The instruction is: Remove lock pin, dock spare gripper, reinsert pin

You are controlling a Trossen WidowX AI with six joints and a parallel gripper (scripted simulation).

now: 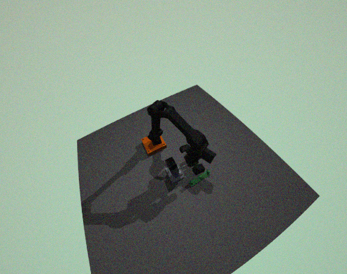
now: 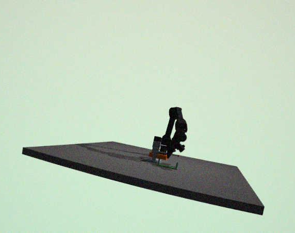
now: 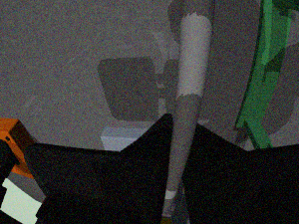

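My gripper tip is now 90 mm to the left of the grey mount and 10 mm short of it. From my gripper tip the other things lie so: green rest 80 mm ahead, 40 mm to the left, 20 mm below; then spare gripper 90 mm to the right, 80 mm above, 10 mm ahead.
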